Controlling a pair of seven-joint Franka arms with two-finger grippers.
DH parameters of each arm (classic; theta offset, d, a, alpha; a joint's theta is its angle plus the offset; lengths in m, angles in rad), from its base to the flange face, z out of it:
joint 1: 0 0.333 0 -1.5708
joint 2: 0 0 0 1.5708
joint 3: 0 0.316 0.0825 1.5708
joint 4: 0 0 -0.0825 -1.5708
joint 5: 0 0.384 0 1.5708
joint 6: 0 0 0.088 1.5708
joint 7: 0 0.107 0 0
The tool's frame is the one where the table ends.
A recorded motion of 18 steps. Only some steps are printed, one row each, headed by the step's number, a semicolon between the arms.
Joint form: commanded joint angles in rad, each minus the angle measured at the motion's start. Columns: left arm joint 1, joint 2, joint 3, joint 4, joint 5, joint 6, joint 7; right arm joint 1, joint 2, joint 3, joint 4, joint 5, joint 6, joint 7.
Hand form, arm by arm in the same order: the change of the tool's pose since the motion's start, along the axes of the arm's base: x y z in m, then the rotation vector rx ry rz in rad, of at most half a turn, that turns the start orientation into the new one. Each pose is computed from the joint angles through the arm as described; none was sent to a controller.
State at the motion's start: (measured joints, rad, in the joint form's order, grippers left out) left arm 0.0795 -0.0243 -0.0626 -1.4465 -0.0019 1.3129 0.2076; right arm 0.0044 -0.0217 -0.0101 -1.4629 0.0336 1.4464 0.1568
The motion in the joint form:
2: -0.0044 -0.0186 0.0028 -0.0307 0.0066 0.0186 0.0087; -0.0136 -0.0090 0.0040 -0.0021 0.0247 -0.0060 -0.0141
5: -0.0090 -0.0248 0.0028 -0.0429 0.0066 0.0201 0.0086; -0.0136 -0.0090 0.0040 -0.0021 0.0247 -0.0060 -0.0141
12: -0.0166 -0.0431 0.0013 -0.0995 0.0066 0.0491 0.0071; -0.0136 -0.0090 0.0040 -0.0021 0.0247 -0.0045 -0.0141
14: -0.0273 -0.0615 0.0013 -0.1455 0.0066 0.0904 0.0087; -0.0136 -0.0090 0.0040 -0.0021 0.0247 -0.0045 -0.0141
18: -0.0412 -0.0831 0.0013 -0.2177 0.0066 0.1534 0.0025; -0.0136 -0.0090 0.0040 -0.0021 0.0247 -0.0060 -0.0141
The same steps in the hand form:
2: -0.0035 -0.0004 -0.0026 0.0068 -0.0063 -0.0093; -0.0037 -0.0021 0.0034 0.0243 -0.0018 0.0080
5: -0.0052 -0.0029 -0.0048 0.0070 -0.0018 -0.0138; -0.0037 -0.0021 0.0034 0.0243 -0.0018 0.0080
12: -0.0073 -0.0079 -0.0186 0.0083 0.0075 -0.0215; -0.0035 -0.0022 0.0036 0.0243 -0.0033 0.0080
14: -0.0086 -0.0136 -0.0269 0.0094 -0.0062 -0.0339; -0.0035 -0.0022 0.0036 0.0243 -0.0033 0.0080
18: -0.0093 -0.0209 -0.0441 0.0113 -0.0187 -0.0418; -0.0037 -0.0021 0.0034 0.0243 -0.0018 0.0080

